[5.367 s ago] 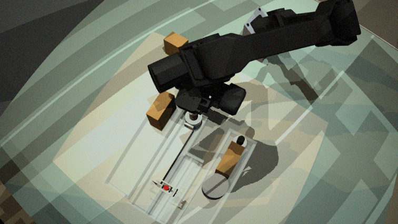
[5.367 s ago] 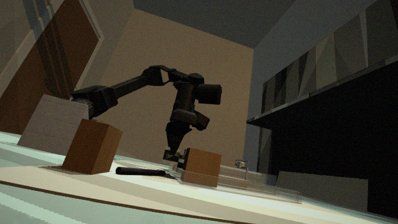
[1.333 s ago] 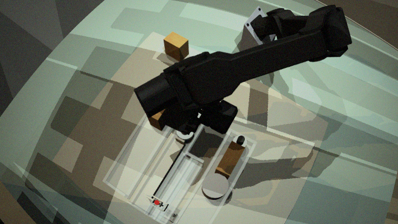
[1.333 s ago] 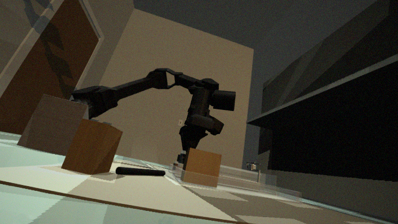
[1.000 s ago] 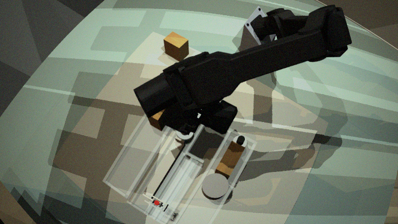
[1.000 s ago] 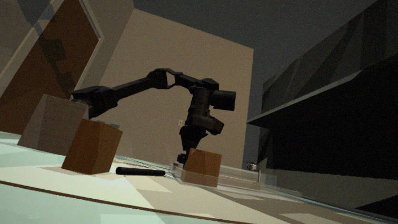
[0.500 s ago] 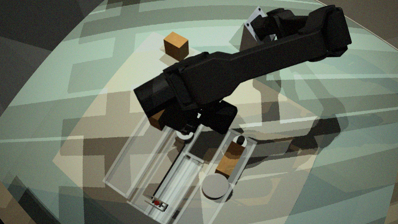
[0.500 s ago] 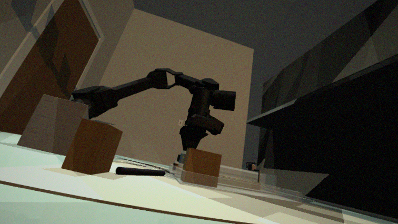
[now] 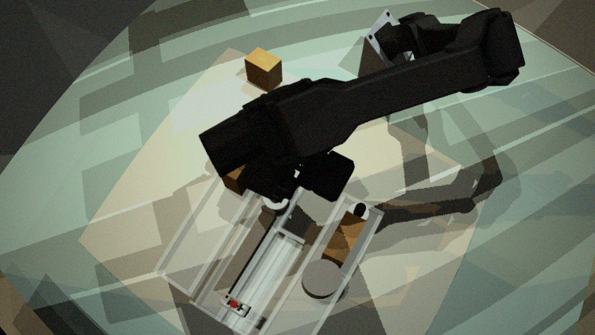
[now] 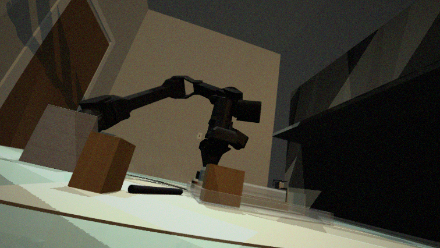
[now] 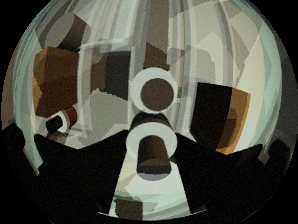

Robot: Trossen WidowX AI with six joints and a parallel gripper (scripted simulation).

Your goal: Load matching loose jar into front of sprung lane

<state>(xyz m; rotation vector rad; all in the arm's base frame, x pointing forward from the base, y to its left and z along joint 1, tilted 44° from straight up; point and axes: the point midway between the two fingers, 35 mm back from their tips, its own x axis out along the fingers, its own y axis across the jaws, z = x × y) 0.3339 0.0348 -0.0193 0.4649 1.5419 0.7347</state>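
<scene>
Now: gripper tip 100 mm to the left of the dark cylinder, 90 mm past it and 50 mm above it. The rest, counted from my gripper tip: red marker (220 mm ahead, 70 mm to the left, 20 mm above); grey disc (140 mm to the left, 100 mm ahead, 20 mm below).
</scene>
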